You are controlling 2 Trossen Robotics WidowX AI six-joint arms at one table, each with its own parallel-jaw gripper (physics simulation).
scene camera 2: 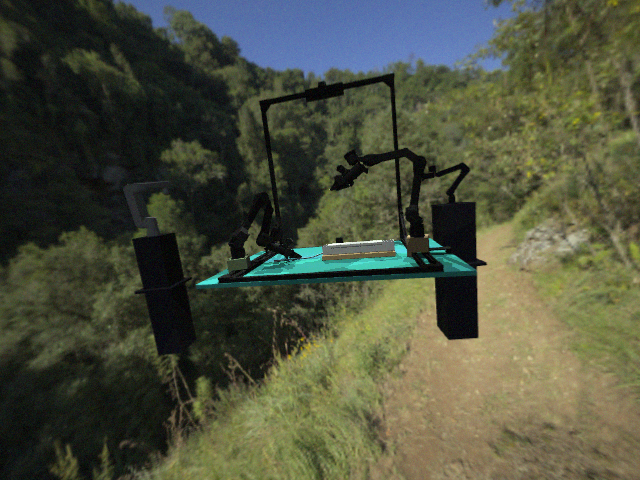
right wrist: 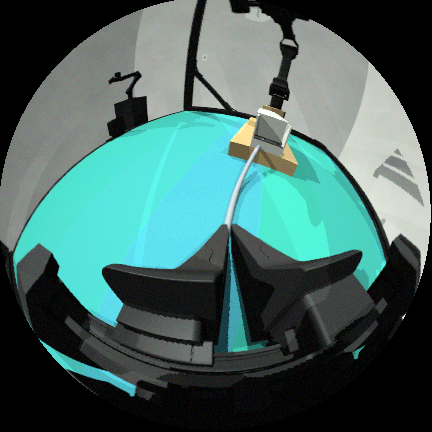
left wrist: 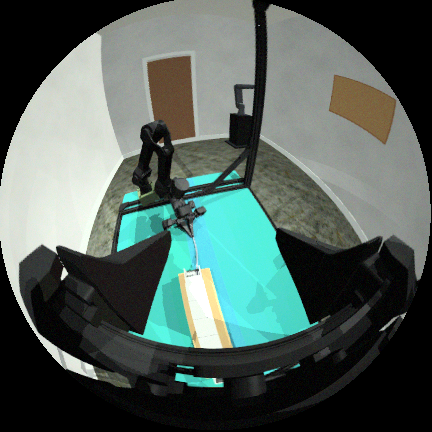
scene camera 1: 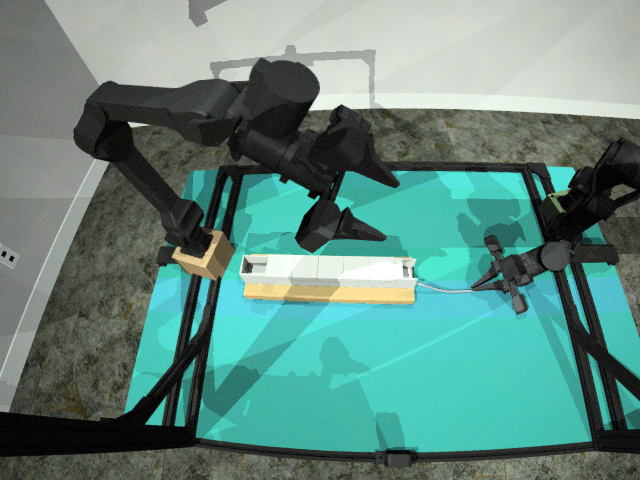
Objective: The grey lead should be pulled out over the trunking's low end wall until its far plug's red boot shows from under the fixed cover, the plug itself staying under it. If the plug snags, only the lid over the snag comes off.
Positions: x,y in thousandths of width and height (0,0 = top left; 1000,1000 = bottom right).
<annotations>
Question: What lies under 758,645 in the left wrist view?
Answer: The left gripper.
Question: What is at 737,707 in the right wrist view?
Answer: The right gripper.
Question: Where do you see a trunking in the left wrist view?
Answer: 473,635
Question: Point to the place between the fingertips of the right gripper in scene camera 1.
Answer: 737,603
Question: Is the left gripper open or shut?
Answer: Open.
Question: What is the left gripper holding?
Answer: Nothing.
</annotations>
